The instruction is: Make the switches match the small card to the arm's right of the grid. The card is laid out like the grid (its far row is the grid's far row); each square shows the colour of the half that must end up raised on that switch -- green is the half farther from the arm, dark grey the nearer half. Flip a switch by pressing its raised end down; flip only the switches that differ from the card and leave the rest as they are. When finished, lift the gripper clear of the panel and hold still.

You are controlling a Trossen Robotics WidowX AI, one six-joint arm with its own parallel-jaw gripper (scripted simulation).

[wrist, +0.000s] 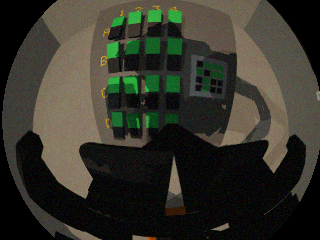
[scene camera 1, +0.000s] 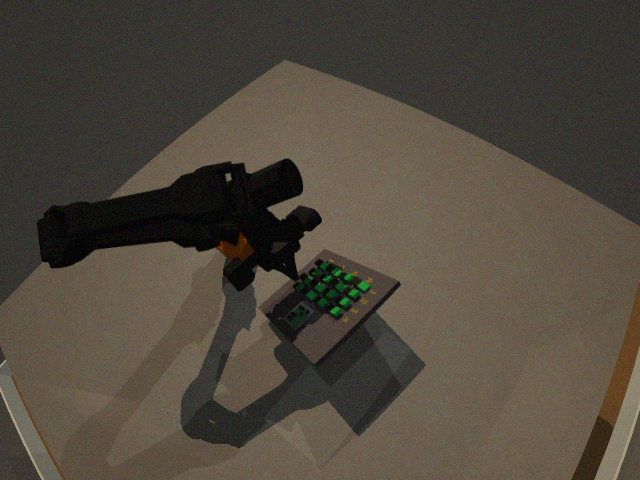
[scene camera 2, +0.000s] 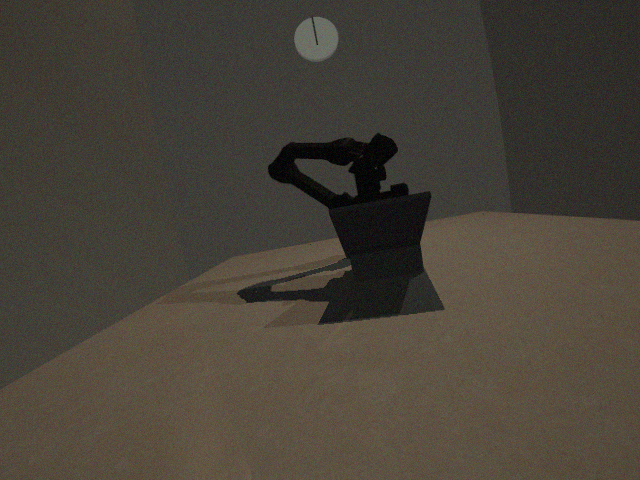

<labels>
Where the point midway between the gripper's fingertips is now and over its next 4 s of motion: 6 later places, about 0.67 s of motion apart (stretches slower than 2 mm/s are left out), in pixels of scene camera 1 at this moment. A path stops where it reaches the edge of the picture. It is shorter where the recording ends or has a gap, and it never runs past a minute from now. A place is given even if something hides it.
The gripper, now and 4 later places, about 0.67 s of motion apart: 296,279; 299,284; 300,286; 299,285; 302,255
</labels>
